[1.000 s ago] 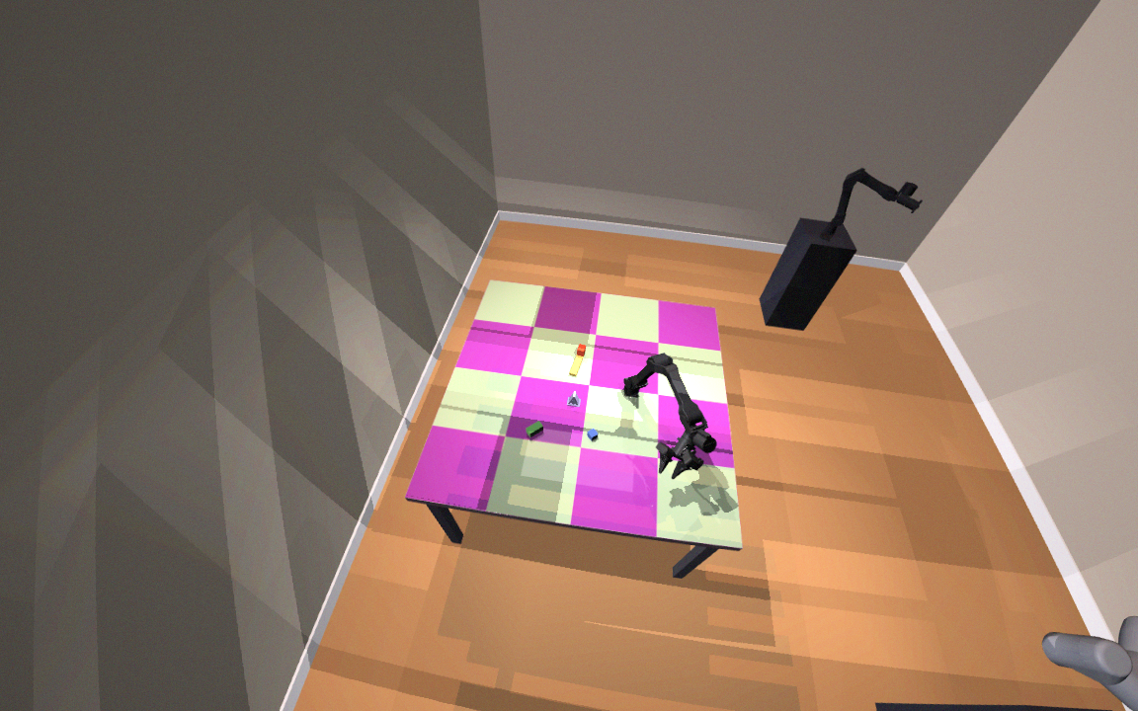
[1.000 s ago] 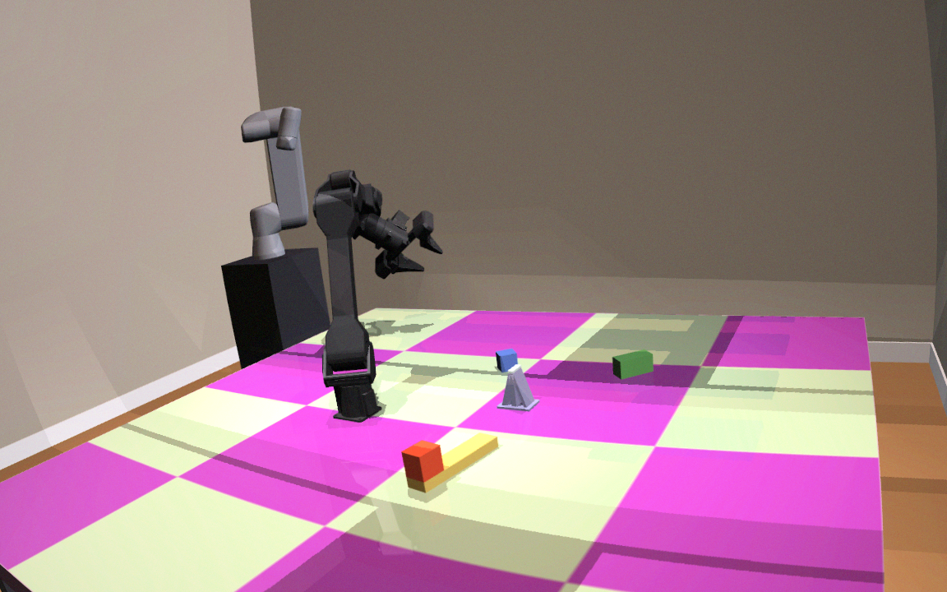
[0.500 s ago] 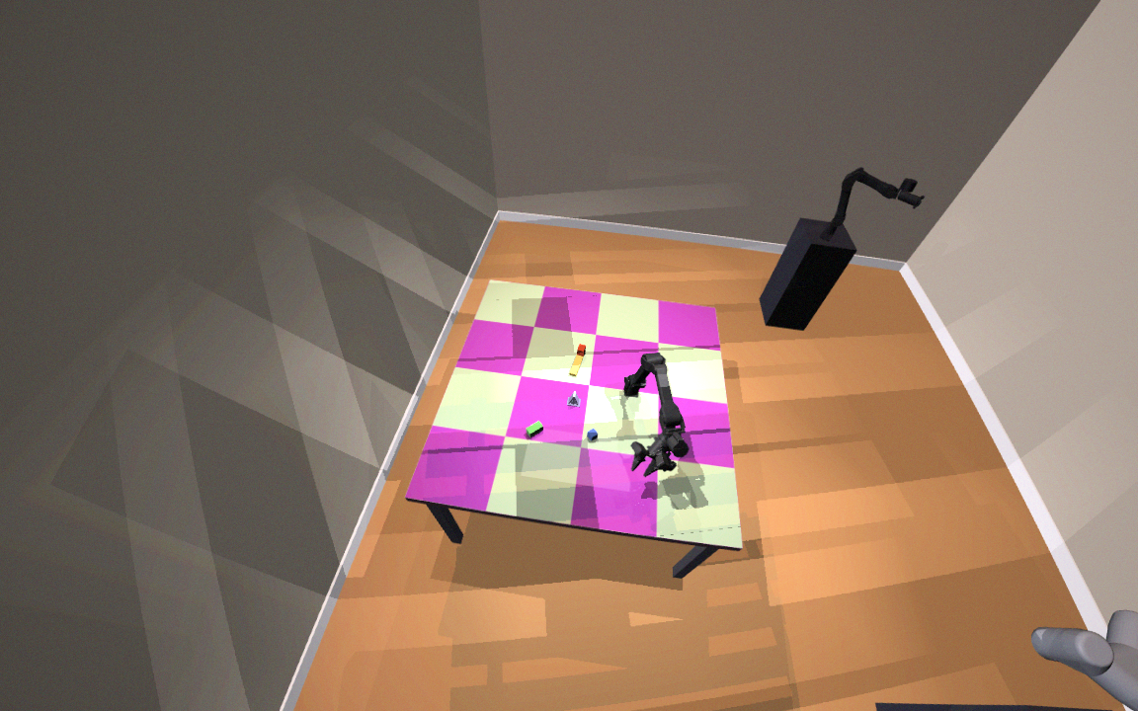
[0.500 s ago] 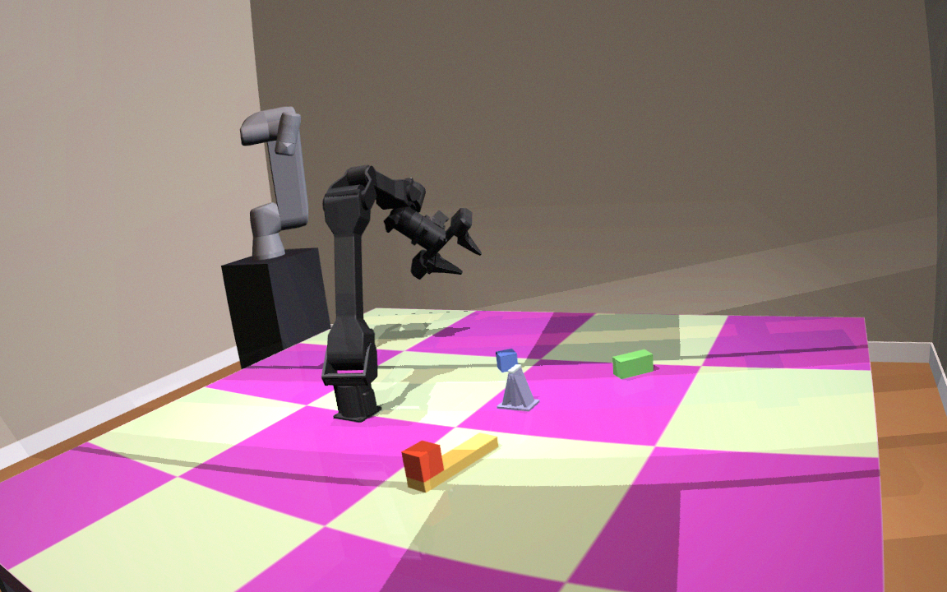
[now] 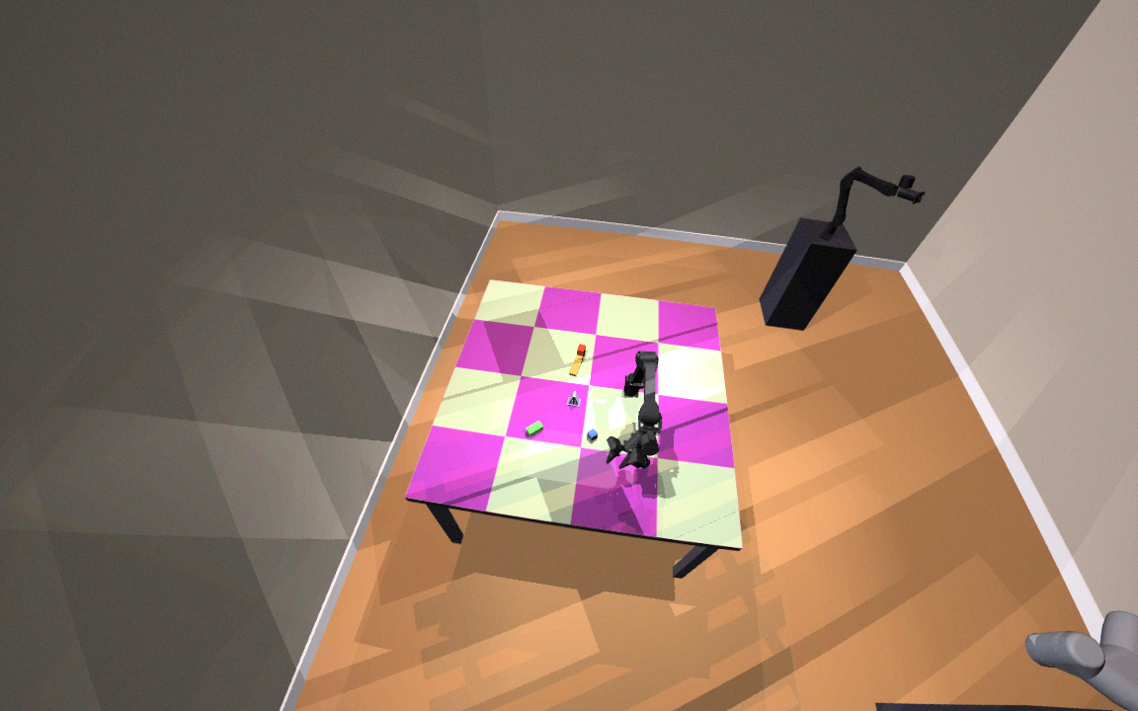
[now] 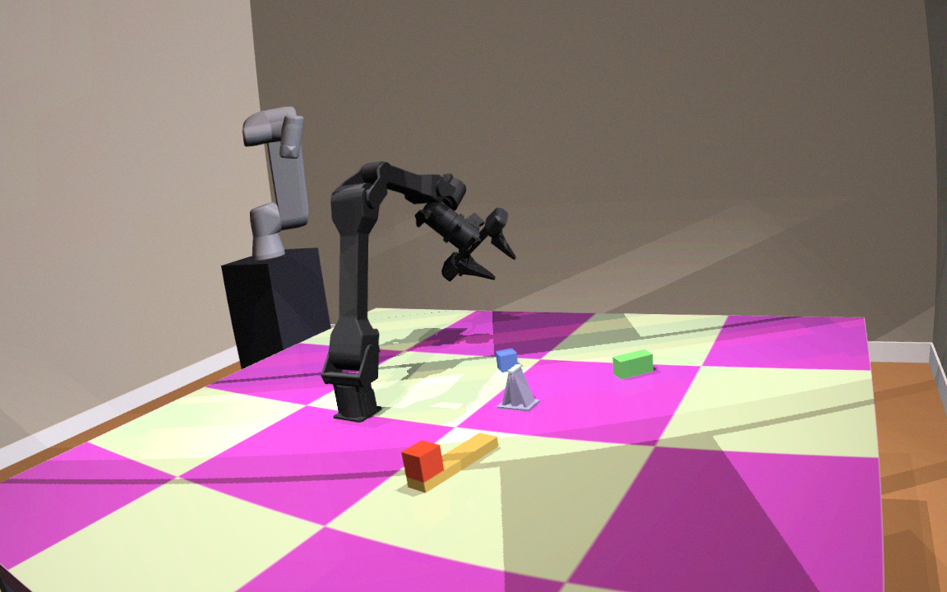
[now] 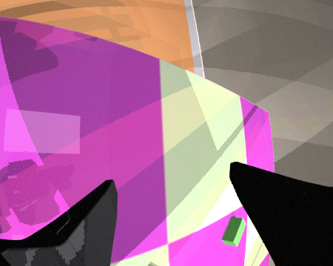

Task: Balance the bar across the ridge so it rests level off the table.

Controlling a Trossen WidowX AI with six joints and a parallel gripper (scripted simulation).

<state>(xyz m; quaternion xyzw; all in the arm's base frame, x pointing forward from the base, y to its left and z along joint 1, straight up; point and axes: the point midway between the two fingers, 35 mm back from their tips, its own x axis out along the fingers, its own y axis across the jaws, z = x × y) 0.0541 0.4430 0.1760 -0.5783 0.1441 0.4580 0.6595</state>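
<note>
The green block is 330 mm ahead of my gripper tip, 180 mm to the right of it and 130 mm below it. Also, from my gripper tip: blue block 190 mm to the right, 130 mm below, 90 mm ahead.
</note>
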